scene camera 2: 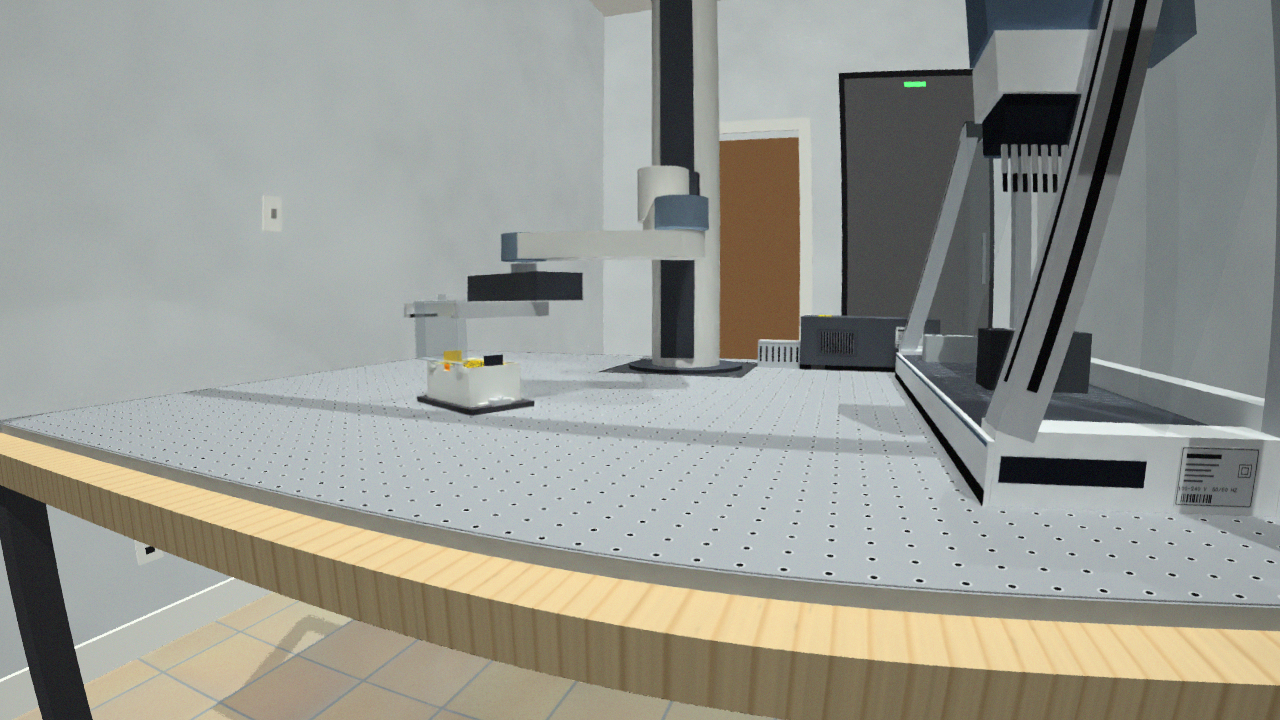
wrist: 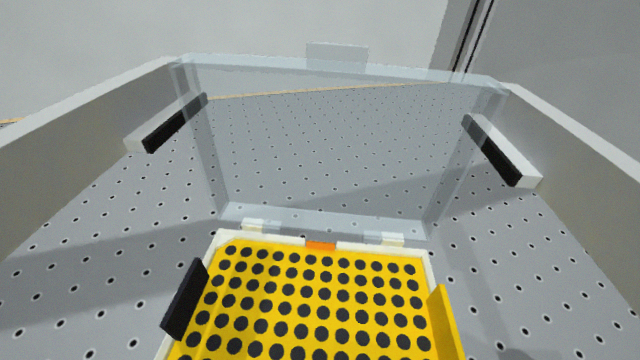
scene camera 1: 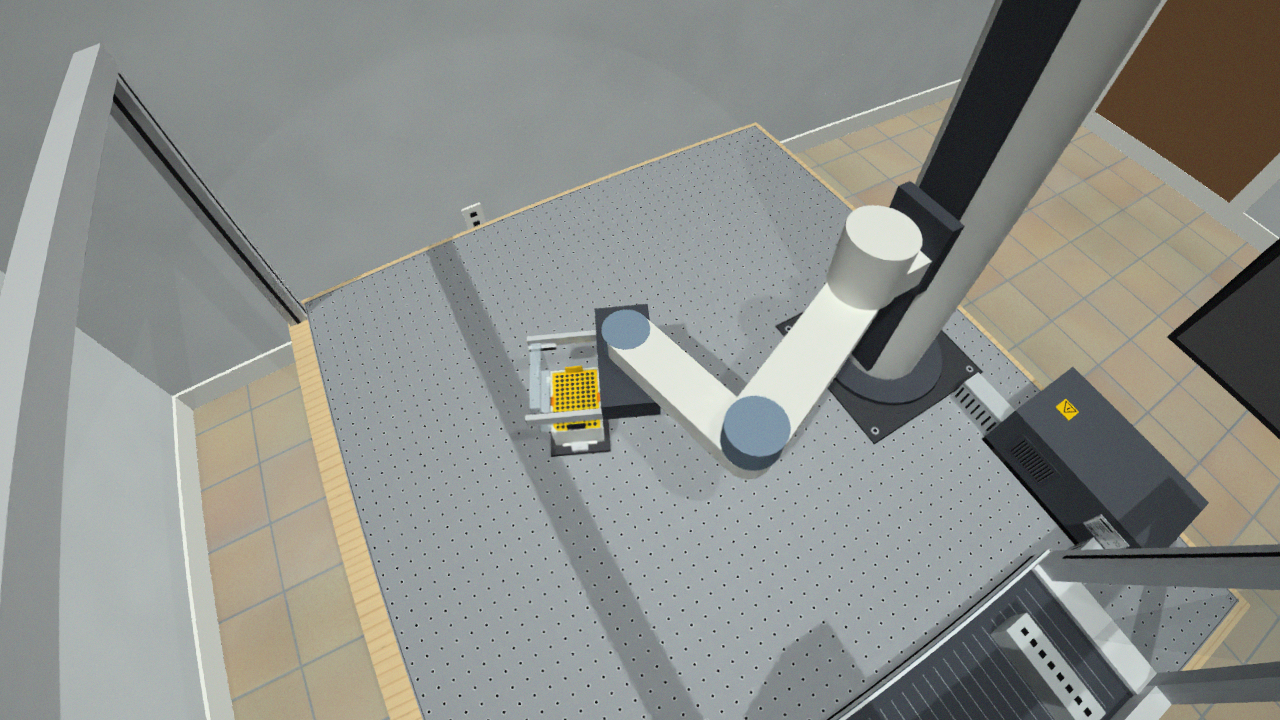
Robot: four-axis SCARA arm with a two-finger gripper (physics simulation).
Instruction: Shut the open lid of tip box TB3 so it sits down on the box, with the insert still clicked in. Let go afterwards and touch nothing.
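Pixels of known places: gripper, fingertip midpoint: (scene camera 2: 428, 310) (wrist: 334, 89) (scene camera 1: 527, 379); arm's base at its link origin: (scene camera 2: 685, 372) (scene camera 1: 877, 352).
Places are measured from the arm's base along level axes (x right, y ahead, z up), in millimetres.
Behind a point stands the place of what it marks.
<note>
The tip box (scene camera 1: 577, 437) @[x 114, y 602, z 45 mm] (scene camera 2: 474, 385) @[x 127, y 631, z 49 mm] (wrist: 277, 239) @[x 161, y 622, z 72 mm] is white; no TB3 label is readable. Its clear lid (scene camera 1: 535, 371) @[x 194, y 621, z 164 mm] (scene camera 2: 438, 338) @[x 181, y 636, z 112 mm] (wrist: 325, 175) @[x 191, y 629, z 108 mm] stands open, about upright on the hinge side. The yellow insert (scene camera 1: 574, 389) @[x 187, y 568, z 70 mm] (wrist: 314, 302) @[x 171, y 584, z 70 mm] lies level inside the rim, with an orange clip (wrist: 320, 245) @[x 183, y 611, z 73 mm] showing at the hinge side. My gripper (scene camera 1: 537, 383) @[x 195, y 638, z 150 mm] (scene camera 2: 431, 311) @[x 195, y 638, z 150 mm] (wrist: 334, 89) @[x 195, y 638, z 150 mm] is shut on the lid, its black pads against the two side walls near the upper edge. The lower finger hides part of the box in the first scene view.
The box stands on a dark base plate (scene camera 1: 556, 452) @[x 117, y 644, z 21 mm] (scene camera 2: 474, 411) @[x 115, y 650, z 18 mm] on the perforated table. A black tab (scene camera 1: 575, 426) @[x 116, y 599, z 82 mm] (scene camera 2: 493, 360) @[x 116, y 599, z 80 mm] (wrist: 185, 300) @[x 117, y 595, z 82 mm] and a yellow tab (scene camera 1: 573, 368) @[x 217, y 554, z 85 mm] (scene camera 2: 452, 355) @[x 218, y 555, z 80 mm] (wrist: 446, 320) @[x 217, y 554, z 85 mm] rise at opposite sides of the insert. A dark controller box (scene camera 1: 1096, 456) @[x -385, y -94, z 128 mm] and a framed machine (scene camera 2: 1074, 465) @[x -516, y 850, z 47 mm] stand farther off.
</note>
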